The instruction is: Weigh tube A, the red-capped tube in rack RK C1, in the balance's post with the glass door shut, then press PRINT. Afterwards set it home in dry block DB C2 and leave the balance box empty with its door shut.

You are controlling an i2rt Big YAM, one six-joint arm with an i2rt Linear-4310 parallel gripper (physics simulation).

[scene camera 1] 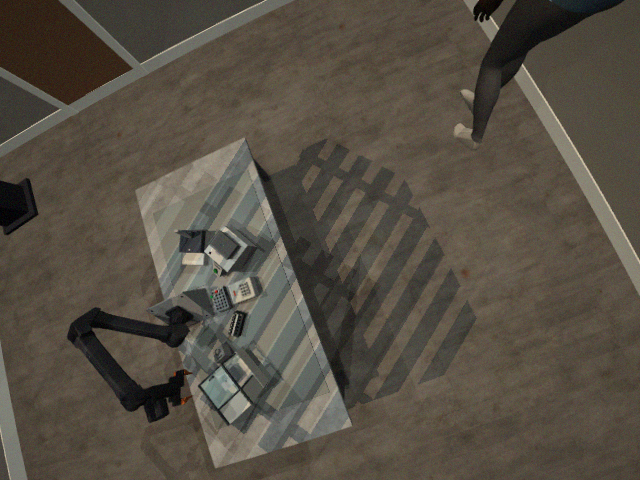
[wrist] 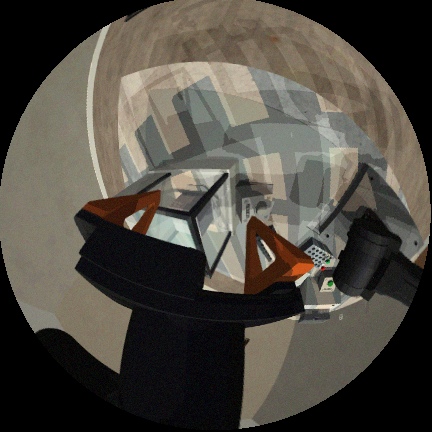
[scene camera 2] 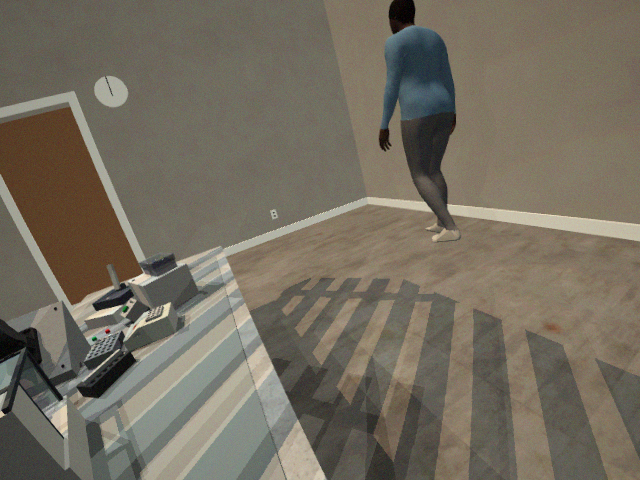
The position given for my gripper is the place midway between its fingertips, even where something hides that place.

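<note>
Balance with glass box (scene camera 2: 49, 430), (scene camera 1: 234, 385), (wrist: 197, 208). Grey box (scene camera 2: 163, 281), (scene camera 1: 229, 248). Dark block with post (scene camera 2: 108, 307), (scene camera 1: 193, 243). My gripper (wrist: 205, 207): open, holding nothing.
</note>
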